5 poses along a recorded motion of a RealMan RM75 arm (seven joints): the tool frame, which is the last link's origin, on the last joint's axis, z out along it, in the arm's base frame.
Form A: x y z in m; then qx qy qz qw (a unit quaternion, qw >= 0).
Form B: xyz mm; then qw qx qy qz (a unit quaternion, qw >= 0). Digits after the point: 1 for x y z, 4 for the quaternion.
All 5 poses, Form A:
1: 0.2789, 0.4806, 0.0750, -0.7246, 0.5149, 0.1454, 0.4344
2: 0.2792, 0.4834, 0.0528, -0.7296, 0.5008, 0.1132, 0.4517
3: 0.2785, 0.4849, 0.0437, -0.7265, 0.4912, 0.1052, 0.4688
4: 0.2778, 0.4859, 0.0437, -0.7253, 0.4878, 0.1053, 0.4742
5: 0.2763, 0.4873, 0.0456, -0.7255, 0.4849, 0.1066, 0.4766
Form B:
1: 278.9, 480.6, 75.0, 0.4344, -0.7246, 0.5149, 0.1454
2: 279.2, 483.4, 52.8, 0.4517, -0.7296, 0.5008, 0.1132
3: 278.5, 484.9, 43.7, 0.4688, -0.7265, 0.4912, 0.1052
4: 277.8, 485.9, 43.7, 0.4742, -0.7253, 0.4878, 0.1053
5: 276.3, 487.3, 45.6, 0.4766, -0.7255, 0.4849, 0.1066
